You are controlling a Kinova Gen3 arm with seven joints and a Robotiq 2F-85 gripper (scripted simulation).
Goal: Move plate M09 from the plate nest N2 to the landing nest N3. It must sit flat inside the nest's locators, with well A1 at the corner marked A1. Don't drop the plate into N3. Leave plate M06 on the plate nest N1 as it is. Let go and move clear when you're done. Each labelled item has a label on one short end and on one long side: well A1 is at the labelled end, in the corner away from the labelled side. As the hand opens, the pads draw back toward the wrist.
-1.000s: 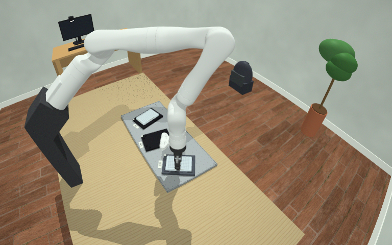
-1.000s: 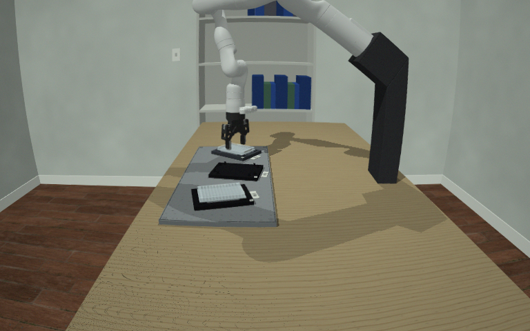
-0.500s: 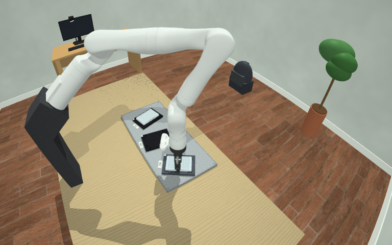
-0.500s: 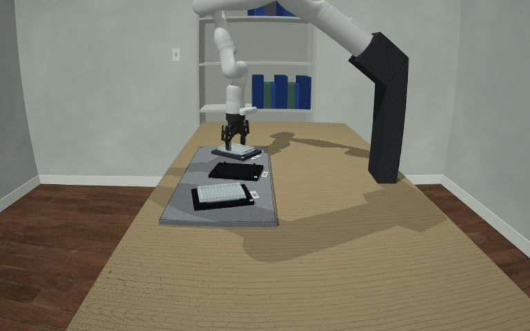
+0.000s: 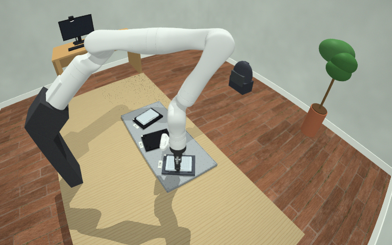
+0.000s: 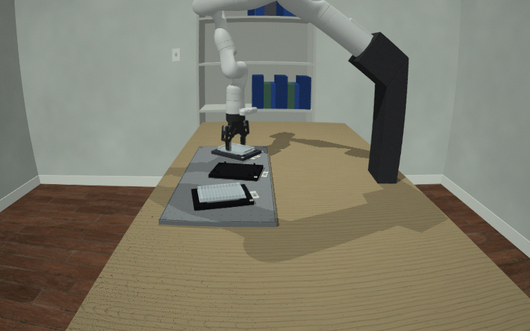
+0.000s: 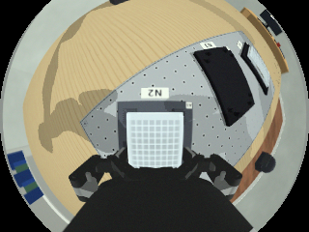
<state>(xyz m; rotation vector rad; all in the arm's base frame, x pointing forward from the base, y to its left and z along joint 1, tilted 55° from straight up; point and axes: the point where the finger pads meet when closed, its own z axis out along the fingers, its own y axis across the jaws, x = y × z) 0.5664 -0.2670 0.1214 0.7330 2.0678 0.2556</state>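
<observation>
The plate lies 1 cm below my hand. From my hand the other things lie so: plate nest N2 (2 cm below); black landing nest (21 cm to the left, 2 cm below, 2 cm ahead); nest label (7 cm to the left, 7 cm behind, 3 cm below).
</observation>
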